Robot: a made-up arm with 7 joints. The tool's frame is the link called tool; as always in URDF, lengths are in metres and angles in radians. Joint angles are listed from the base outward.
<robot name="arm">
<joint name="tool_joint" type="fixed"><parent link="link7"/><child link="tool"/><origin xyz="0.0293 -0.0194 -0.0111" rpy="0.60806 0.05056 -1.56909"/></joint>
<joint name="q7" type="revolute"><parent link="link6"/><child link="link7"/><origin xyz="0.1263 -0.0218 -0.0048" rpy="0 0 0"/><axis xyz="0 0 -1"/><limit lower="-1.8" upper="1.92"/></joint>
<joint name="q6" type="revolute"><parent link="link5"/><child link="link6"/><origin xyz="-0.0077 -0.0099 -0.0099" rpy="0 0 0"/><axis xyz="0 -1 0"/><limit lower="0.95" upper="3.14"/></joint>
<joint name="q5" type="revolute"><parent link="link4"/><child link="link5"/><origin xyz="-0.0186 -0.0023 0.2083" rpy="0 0 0"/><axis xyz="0 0 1"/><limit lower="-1.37" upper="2.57"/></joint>
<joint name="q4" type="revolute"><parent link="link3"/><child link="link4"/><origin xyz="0.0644 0.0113 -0.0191" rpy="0 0 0"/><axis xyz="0 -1 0"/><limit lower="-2.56" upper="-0.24"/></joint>
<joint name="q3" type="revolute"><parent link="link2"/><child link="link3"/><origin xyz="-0.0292 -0.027 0.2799" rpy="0 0 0"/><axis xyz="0 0 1"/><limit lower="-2.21" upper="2.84"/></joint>
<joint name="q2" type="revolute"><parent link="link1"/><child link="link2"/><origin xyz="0.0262 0.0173 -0.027" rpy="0 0 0"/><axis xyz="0 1 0"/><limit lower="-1.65" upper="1.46"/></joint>
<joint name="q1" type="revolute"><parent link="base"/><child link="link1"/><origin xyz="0.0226 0.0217 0.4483" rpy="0 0 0"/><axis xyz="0 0 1"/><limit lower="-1.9" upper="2.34"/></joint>
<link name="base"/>
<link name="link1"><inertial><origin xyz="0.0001 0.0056 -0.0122"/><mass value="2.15"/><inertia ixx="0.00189" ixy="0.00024" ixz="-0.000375" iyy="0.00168" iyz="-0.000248" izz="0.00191"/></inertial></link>
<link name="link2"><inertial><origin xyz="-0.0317 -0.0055 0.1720"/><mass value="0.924"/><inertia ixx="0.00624" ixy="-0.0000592" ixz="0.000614" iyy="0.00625" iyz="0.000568" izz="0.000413"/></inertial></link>
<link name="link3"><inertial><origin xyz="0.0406 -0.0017 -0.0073"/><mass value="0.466"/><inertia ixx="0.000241" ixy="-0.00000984" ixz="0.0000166" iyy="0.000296" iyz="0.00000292" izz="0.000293"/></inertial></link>
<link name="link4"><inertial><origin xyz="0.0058 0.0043 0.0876"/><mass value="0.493"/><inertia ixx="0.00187" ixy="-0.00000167" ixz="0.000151" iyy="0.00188" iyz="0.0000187" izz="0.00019"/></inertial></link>
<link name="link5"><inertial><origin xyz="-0.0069 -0.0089 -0.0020"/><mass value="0.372"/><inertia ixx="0.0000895" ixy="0" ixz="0" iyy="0.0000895" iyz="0" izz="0.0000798"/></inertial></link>
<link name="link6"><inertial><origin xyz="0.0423 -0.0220 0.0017"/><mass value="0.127"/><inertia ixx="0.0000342" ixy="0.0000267" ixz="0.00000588" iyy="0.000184" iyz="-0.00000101" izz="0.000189"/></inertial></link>
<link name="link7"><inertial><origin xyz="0.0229 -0.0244 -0.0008"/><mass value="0.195"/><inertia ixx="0.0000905" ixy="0" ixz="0" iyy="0.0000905" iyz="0" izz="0.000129"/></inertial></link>
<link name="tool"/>
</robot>
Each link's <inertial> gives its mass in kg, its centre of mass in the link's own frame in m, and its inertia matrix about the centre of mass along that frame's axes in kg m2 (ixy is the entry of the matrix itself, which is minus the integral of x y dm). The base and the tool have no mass. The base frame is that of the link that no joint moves.
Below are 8 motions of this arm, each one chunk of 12 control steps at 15 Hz.
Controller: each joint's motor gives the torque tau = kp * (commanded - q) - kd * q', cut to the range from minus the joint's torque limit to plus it. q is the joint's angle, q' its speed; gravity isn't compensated. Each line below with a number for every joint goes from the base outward.
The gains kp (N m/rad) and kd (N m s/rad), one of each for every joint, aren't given. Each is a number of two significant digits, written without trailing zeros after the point. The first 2 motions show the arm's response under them.
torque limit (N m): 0.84 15 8.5 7.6 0.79 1 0.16
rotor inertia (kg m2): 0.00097 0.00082 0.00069 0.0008 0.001 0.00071 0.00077
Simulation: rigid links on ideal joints. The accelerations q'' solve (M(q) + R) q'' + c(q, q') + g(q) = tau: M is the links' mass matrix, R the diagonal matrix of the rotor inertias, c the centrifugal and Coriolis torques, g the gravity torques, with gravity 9.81 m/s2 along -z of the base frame. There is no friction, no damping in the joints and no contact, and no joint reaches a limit. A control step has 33 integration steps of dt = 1/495 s. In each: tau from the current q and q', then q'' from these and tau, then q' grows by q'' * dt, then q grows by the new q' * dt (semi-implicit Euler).
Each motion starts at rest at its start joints. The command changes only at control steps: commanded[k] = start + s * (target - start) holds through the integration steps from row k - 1 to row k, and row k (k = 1, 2, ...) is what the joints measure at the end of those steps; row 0 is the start. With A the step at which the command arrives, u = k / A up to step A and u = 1 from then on. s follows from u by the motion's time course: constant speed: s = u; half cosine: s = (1 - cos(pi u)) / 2; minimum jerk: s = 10 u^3 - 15 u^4 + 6 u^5; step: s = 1 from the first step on.
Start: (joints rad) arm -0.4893 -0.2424 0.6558 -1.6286 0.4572 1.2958 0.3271
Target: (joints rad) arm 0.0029 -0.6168 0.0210 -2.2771 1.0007 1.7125 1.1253
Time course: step
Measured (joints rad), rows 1 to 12:
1: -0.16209 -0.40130 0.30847 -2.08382 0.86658 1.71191 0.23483
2: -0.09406 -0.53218 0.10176 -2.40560 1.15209 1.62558 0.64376
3: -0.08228 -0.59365 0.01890 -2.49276 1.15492 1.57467 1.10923
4: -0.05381 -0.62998 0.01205 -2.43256 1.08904 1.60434 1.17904
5: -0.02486 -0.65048 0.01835 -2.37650 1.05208 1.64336 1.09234
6: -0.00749 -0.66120 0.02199 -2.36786 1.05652 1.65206 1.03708
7: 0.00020 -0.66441 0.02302 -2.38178 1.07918 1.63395 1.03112
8: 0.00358 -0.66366 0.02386 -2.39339 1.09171 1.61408 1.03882
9: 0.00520 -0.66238 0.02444 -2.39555 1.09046 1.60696 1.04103
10: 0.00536 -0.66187 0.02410 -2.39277 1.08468 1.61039 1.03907
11: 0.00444 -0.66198 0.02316 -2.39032 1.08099 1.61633 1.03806
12: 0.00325 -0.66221 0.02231 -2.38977 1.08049 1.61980 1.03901
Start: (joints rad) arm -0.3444 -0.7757 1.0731 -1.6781 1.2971 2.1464 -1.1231
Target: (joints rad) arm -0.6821 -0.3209 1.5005 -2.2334 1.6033 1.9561 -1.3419
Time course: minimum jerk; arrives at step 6
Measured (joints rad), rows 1 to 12:
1: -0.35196 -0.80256 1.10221 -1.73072 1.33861 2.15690 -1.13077
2: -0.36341 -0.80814 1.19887 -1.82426 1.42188 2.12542 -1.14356
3: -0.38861 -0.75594 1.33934 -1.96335 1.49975 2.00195 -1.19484
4: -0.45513 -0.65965 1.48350 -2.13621 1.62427 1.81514 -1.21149
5: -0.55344 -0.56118 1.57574 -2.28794 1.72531 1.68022 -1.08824
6: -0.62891 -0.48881 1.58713 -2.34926 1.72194 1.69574 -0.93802
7: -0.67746 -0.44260 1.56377 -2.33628 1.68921 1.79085 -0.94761
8: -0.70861 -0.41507 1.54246 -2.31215 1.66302 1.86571 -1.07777
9: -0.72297 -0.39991 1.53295 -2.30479 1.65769 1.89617 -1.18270
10: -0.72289 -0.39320 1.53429 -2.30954 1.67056 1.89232 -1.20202
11: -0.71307 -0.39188 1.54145 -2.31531 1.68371 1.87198 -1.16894
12: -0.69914 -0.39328 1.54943 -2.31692 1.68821 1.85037 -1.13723
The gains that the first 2 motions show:
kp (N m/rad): 8.5 31 18 18 1.7 1.4 0.28
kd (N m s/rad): 0.88 3.2 1.2 0.91 0.068 0.1 0.019
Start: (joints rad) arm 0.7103 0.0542 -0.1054 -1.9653 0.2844 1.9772 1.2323
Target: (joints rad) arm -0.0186 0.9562 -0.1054 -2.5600 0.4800 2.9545 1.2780
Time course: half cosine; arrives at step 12
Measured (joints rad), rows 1 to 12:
1: 0.70711 0.07216 -0.10338 -2.01322 0.30654 1.97037 1.22187
2: 0.69417 0.12169 -0.09837 -2.07797 0.38095 1.91992 1.19412
3: 0.66744 0.19403 -0.09161 -2.13550 0.42523 1.91318 1.15736
4: 0.62517 0.28230 -0.08521 -2.18509 0.42991 1.98213 1.13186
5: 0.56619 0.38443 -0.08152 -2.23408 0.41719 2.10417 1.12224
6: 0.49126 0.49932 -0.08118 -2.28812 0.40657 2.24356 1.11887
7: 0.40289 0.62295 -0.08364 -2.34648 0.40625 2.37543 1.11287
8: 0.30504 0.74749 -0.08808 -2.40400 0.41422 2.49133 1.10374
9: 0.20370 0.86310 -0.09350 -2.45495 0.42461 2.59162 1.09744
10: 0.10641 0.96080 -0.09847 -2.49512 0.43242 2.67529 1.09975
11: 0.02199 1.03426 -0.10203 -2.52177 0.43592 2.73697 1.11083
12: -0.04103 1.07983 -0.10401 -2.53289 0.43550 2.77013 1.12572

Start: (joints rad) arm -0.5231 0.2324 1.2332 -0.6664 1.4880 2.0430 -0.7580
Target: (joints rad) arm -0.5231 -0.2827 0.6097 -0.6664 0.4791 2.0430 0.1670
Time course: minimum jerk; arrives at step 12
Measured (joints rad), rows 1 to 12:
1: -0.52024 0.23801 1.22477 -0.70036 1.50496 2.07436 -0.75022
2: -0.50962 0.25280 1.20225 -0.74268 1.53748 2.12109 -0.65115
3: -0.50210 0.25913 1.16117 -0.77125 1.51971 2.14935 -0.48349
4: -0.50257 0.24478 1.10069 -0.78457 1.43851 2.15644 -0.31996
5: -0.51237 0.20612 1.02357 -0.78633 1.30913 2.14578 -0.18856
6: -0.52960 0.14576 0.93536 -0.78006 1.15153 2.12401 -0.07655
7: -0.54888 0.06961 0.84402 -0.76818 0.98450 2.10042 0.03198
8: -0.56255 -0.01521 0.75964 -0.75248 0.82584 2.08358 0.13819
9: -0.56409 -0.10149 0.69308 -0.73471 0.69060 2.07598 0.23168
10: -0.55288 -0.18243 0.65213 -0.71671 0.58877 2.07423 0.29973
11: -0.53522 -0.25152 0.63636 -0.70033 0.52468 2.07571 0.33608
12: -0.51889 -0.30366 0.63653 -0.68765 0.49439 2.08022 0.34573

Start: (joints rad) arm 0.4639 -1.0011 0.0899 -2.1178 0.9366 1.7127 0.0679
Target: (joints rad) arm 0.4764 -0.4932 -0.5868 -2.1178 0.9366 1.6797 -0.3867
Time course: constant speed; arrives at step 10
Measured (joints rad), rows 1 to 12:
1: 0.46289 -1.02029 0.06258 -2.16975 0.97692 1.67246 0.06072
2: 0.46307 -1.02025 0.00193 -2.22248 1.03308 1.59250 0.12307
3: 0.46700 -0.98760 -0.07139 -2.24140 1.03381 1.54847 0.16433
4: 0.47140 -0.93870 -0.14935 -2.23793 1.01397 1.55545 0.12678
5: 0.47337 -0.88410 -0.22890 -2.22982 0.99865 1.58525 0.04453
6: 0.47296 -0.82764 -0.30761 -2.22590 0.99249 1.61185 -0.03181
7: 0.47202 -0.77042 -0.38410 -2.22650 0.99261 1.62562 -0.08332
8: 0.47218 -0.71285 -0.45794 -2.22883 0.99446 1.62837 -0.11952
9: 0.47387 -0.65527 -0.52932 -2.23049 0.99519 1.62550 -0.15581
10: 0.47653 -0.59793 -0.59873 -2.23064 0.99433 1.62121 -0.19944
11: 0.47358 -0.55925 -0.63286 -2.23468 0.98965 1.63889 -0.21479
12: 0.46962 -0.54125 -0.63981 -2.23359 0.99254 1.64315 -0.20948

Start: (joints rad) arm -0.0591 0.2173 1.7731 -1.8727 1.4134 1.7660 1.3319
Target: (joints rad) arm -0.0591 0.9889 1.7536 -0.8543 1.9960 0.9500 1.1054
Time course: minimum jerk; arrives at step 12
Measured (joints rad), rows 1 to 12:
1: -0.05549 0.21689 1.75828 -1.92329 1.43339 1.76435 1.28832
2: -0.05343 0.22340 1.74378 -1.96246 1.48606 1.75718 1.18320
3: -0.04583 0.24979 1.73941 -1.92308 1.52237 1.72951 1.10983
4: -0.03063 0.30359 1.74041 -1.81847 1.56197 1.66965 1.09016
5: -0.00840 0.38605 1.74203 -1.67818 1.62168 1.57653 1.09100
6: 0.02238 0.49325 1.74018 -1.51732 1.69104 1.46168 1.09363
7: 0.05585 0.61680 1.73408 -1.34595 1.76194 1.33647 1.09848
8: 0.07811 0.74626 1.72195 -1.18282 1.83126 1.21563 1.10796
9: 0.07273 0.87205 1.69988 -1.04925 1.88544 1.12467 1.12300
10: 0.03650 0.98791 1.66758 -0.95446 1.90879 1.08474 1.14939
11: -0.01800 1.08709 1.63186 -0.89742 1.90594 1.09052 1.19036
12: -0.07861 1.16065 1.60191 -0.87424 1.88628 1.11970 1.23556

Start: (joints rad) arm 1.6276 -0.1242 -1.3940 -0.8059 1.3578 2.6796 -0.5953
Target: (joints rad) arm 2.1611 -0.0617 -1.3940 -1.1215 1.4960 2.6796 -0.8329
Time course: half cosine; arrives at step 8
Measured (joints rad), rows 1 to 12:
1: 1.63944 -0.13487 -1.39801 -0.84883 1.38441 2.73344 -0.60188
2: 1.66171 -0.15252 -1.41316 -0.90951 1.48908 2.80562 -0.56160
3: 1.70137 -0.16965 -1.43003 -0.97357 1.57081 2.85332 -0.49609
4: 1.76097 -0.17864 -1.44330 -1.03879 1.60265 2.87101 -0.48274
5: 1.83785 -0.17695 -1.44994 -1.10151 1.61233 2.86455 -0.53385
6: 1.92794 -0.16657 -1.44856 -1.15770 1.62841 2.84190 -0.60238
7: 2.01987 -0.14973 -1.43795 -1.20185 1.66299 2.80837 -0.64021
8: 2.10031 -0.12911 -1.41920 -1.22700 1.70667 2.77269 -0.63108
9: 2.16103 -0.10793 -1.39823 -1.23412 1.73564 2.74456 -0.59613
10: 2.20067 -0.08980 -1.38257 -1.23255 1.73738 2.72873 -0.57310
11: 2.21999 -0.07759 -1.37554 -1.22909 1.72331 2.72504 -0.57800
12: 2.22209 -0.07248 -1.37674 -1.22631 1.70718 2.73089 -0.59877

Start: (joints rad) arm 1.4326 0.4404 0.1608 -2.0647 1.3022 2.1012 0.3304
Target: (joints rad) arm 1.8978 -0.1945 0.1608 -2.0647 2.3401 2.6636 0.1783
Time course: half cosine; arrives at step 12
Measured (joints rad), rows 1 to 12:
1: 1.43619 0.46926 0.15617 -2.08716 1.31844 2.08697 0.28140
2: 1.44113 0.50525 0.14908 -2.11892 1.42083 2.05982 0.21348
3: 1.45398 0.51100 0.14436 -2.13727 1.53594 2.06256 0.20146
4: 1.48203 0.47858 0.14183 -2.13659 1.63099 2.11416 0.20943
5: 1.52516 0.41513 0.14081 -2.12721 1.72573 2.19306 0.19172
6: 1.58030 0.33207 0.14223 -2.12120 1.83999 2.27558 0.15748
7: 1.64448 0.23966 0.14694 -2.12228 1.97427 2.35339 0.13476
8: 1.71351 0.14585 0.15483 -2.12798 2.11416 2.42532 0.13288
9: 1.78107 0.05676 0.16446 -2.13484 2.24166 2.49039 0.14314
10: 1.83982 -0.02234 0.17349 -2.14109 2.34198 2.54746 0.15461
11: 1.88355 -0.08639 0.17967 -2.14649 2.40548 2.59487 0.16200
12: 1.90888 -0.13072 0.18210 -2.15106 2.42812 2.62867 0.16468

